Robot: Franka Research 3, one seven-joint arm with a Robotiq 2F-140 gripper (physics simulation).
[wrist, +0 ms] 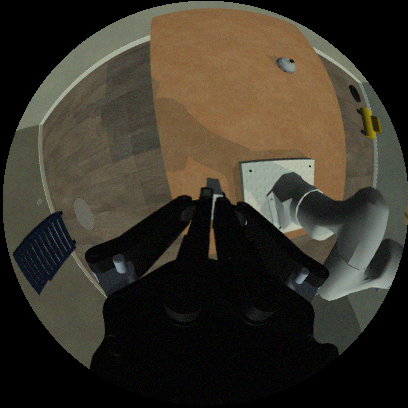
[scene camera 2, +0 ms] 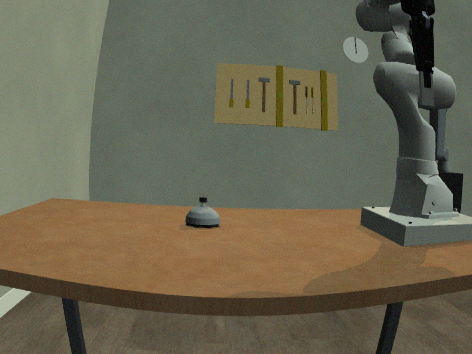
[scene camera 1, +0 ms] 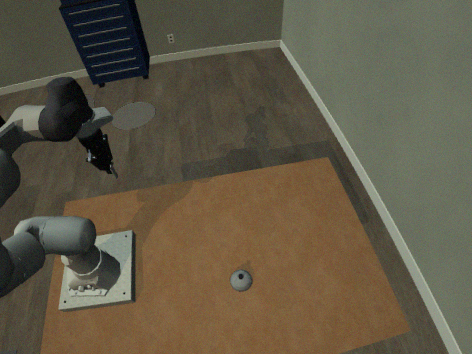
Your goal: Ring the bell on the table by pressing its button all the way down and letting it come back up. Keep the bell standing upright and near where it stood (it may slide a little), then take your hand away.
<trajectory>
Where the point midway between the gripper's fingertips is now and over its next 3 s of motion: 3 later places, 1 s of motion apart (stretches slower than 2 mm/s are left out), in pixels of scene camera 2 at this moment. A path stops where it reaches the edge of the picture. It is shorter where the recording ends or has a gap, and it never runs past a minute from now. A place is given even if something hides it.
My gripper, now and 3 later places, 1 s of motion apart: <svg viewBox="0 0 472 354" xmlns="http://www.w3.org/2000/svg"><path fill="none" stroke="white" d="M427 106L334 121L247 142L219 150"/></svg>
</trajectory>
